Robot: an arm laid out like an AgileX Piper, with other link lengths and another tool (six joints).
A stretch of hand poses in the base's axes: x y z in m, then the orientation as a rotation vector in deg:
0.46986, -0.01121, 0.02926, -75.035, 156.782, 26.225
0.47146, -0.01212, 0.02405, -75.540, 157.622, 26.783
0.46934, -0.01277, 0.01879, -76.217, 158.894, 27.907
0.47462, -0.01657, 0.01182, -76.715, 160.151, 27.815
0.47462, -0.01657, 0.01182, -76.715, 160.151, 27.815
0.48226, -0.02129, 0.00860, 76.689, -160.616, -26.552
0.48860, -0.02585, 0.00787, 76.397, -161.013, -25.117
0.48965, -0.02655, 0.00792, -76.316, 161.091, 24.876
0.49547, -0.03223, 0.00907, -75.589, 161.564, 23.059
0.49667, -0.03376, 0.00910, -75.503, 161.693, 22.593
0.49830, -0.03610, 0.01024, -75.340, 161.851, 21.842
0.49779, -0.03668, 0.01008, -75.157, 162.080, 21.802
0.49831, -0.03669, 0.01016, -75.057, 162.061, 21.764
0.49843, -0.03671, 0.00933, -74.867, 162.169, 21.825
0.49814, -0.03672, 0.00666, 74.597, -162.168, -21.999
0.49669, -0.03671, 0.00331, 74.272, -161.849, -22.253
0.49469, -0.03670, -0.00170, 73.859, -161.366, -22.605
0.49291, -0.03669, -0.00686, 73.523, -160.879, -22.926
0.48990, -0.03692, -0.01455, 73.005, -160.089, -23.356
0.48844, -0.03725, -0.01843, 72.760, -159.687, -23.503
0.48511, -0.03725, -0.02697, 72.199, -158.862, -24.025
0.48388, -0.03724, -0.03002, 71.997, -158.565, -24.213
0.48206, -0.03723, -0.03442, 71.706, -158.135, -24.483
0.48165, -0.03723, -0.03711, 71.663, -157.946, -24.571
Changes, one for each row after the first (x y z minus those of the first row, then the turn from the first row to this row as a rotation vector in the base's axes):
0.00160, -0.00091, -0.00521, -0.208, 1.038, 0.225
-0.00052, -0.00156, -0.01047, -0.369, 2.700, 0.523
0.00476, -0.00536, -0.01744, -1.108, 3.803, 0.653
0.00476, -0.00536, -0.01744, -1.108, 3.803, 0.653
0.01240, -0.01008, -0.02066, -1.996, 3.739, 0.527
0.01874, -0.01464, -0.02139, -2.831, 3.364, 0.216
0.01979, -0.01534, -0.02134, -2.956, 3.272, 0.137
0.02561, -0.02102, -0.02019, -3.965, 2.750, -0.466
0.02681, -0.02255, -0.02016, -4.249, 2.652, -0.557
0.02844, -0.02489, -0.01902, -4.679, 2.451, -0.714
0.02793, -0.02547, -0.01918, -4.769, 2.572, -0.861
0.02845, -0.02548, -0.01910, -4.761, 2.515, -0.924
0.02857, -0.02550, -0.01993, -4.743, 2.575, -1.056
0.02828, -0.02551, -0.02260, -4.726, 2.829, -1.175
0.02683, -0.02550, -0.02595, -4.721, 3.277, -1.212
0.02483, -0.02549, -0.03096, -4.718, 3.911, -1.227
0.02305, -0.02548, -0.03612, -4.721, 4.508, -1.203
0.02004, -0.02571, -0.04381, -4.776, 5.448, -1.150
0.01858, -0.02604, -0.04769, -4.846, 5.907, -1.115
0.01525, -0.02604, -0.05623, -4.854, 6.909, -1.072
0.01402, -0.02603, -0.05928, -4.855, 7.270, -1.056
0.01220, -0.02602, -0.06368, -4.857, 7.792, -1.034
0.01179, -0.02602, -0.06637, -4.865, 7.977, -0.980

